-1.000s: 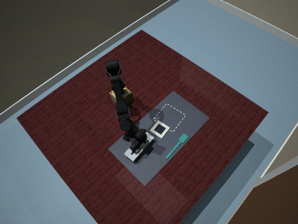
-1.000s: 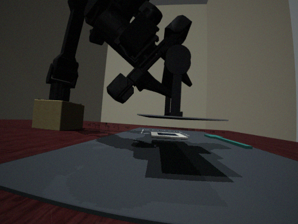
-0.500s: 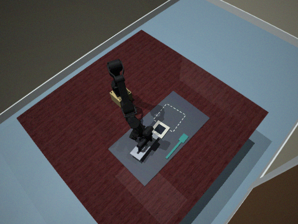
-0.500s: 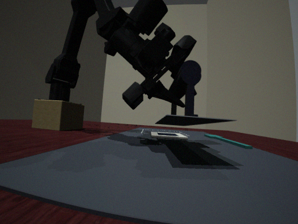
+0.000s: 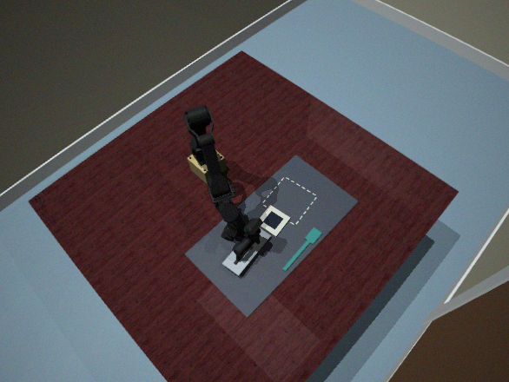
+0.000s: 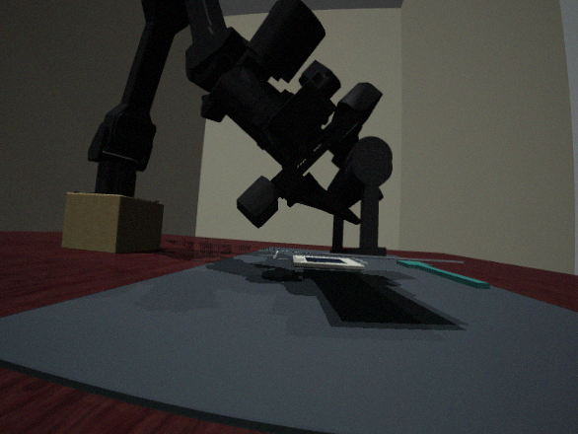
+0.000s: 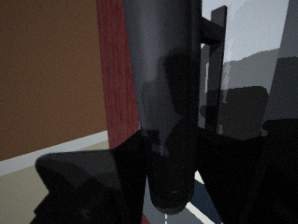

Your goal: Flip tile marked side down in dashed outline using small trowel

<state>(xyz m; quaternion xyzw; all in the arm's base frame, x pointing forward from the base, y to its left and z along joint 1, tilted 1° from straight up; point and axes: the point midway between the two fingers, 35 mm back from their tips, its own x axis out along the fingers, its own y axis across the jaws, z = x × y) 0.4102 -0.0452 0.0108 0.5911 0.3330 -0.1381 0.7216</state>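
Now: the grey mat 4 cm behind my gripper tip, 11 cm to the left of it and 9 cm below it. Also, from my gripper tip: tile: 7 cm behind, 12 cm to the left, 7 cm below; then trowel: 2 cm behind, 1 cm to the right, 1 cm below; then teal flat tool: 9 cm ahead, 16 cm to the left, 7 cm below.
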